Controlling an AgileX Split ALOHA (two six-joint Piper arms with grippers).
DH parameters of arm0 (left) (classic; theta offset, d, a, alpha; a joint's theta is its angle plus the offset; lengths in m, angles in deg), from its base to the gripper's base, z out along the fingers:
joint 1: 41.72 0.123 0 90
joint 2: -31.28 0 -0.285 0
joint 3: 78.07 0 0.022 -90
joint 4: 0.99 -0.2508 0 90
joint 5: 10.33 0 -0.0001 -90
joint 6: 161.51 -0.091 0 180
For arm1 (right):
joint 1: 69.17 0.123 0 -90
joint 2: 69.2 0 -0.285 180
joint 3: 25.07 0 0.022 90
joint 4: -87.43 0.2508 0 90
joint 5: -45.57 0 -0.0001 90
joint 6: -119.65 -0.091 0 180
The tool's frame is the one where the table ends.
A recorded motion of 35 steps. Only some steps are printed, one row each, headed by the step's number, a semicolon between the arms.
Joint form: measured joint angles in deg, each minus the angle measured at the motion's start. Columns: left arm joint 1, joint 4, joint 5, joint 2, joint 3, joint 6; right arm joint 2, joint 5, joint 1, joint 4, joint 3, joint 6.
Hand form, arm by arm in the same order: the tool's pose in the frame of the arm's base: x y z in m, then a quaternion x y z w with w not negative. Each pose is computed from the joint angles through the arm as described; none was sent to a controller.
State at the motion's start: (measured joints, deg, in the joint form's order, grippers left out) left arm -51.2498 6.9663 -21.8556 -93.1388 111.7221 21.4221; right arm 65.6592 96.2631 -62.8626 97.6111 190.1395 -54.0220
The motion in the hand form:
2: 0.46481 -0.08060 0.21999 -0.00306 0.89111 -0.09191 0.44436; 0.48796 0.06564 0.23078 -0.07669 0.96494 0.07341 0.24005
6: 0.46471 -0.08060 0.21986 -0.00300 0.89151 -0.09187 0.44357; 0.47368 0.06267 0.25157 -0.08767 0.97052 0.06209 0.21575
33: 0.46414 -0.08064 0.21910 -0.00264 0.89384 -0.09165 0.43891; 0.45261 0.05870 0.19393 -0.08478 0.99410 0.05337 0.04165
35: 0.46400 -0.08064 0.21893 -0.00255 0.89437 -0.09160 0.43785; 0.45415 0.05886 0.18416 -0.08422 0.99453 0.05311 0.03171
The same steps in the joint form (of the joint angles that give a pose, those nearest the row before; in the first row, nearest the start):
2: 0.00 0.00 0.00 0.00 0.00 0.00; -0.72 2.52 0.00 -1.00 0.00 0.13
6: 0.00 0.00 -0.10 0.00 0.00 0.00; -3.70 8.39 0.00 -2.64 0.00 0.13
33: 0.00 0.00 -0.70 0.00 0.00 0.00; -0.20 19.95 -0.11 -3.82 -5.08 -0.92
35: 0.00 0.00 -0.84 0.00 0.00 0.00; 1.02 19.87 -0.11 -3.82 -5.08 -0.92

